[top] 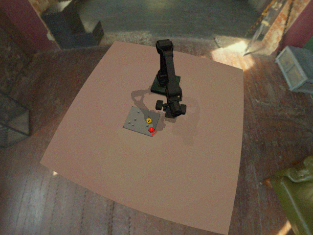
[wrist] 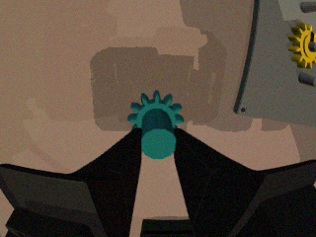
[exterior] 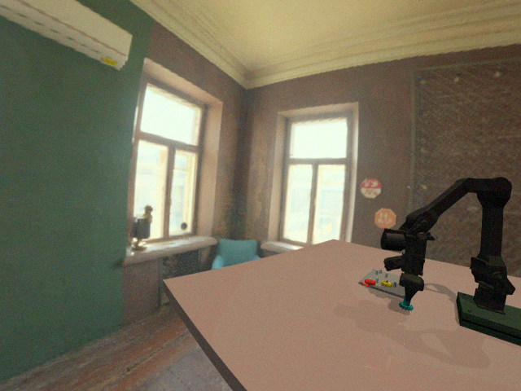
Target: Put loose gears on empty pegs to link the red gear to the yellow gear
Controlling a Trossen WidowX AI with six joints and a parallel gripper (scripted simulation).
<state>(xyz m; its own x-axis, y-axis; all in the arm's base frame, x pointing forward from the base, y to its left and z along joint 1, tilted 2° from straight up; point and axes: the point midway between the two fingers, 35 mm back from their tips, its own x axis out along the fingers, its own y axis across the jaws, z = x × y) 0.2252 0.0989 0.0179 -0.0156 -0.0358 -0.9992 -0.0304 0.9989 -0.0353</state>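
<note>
Right now the yellow striped gear is 120 mm to the right of my gripper tip, 80 mm ahead of it and 10 mm below it. Also, from my gripper tip: red gear 140 mm ahead, 90 mm to the right, 10 mm below; then teal gear 10 mm below.
</note>
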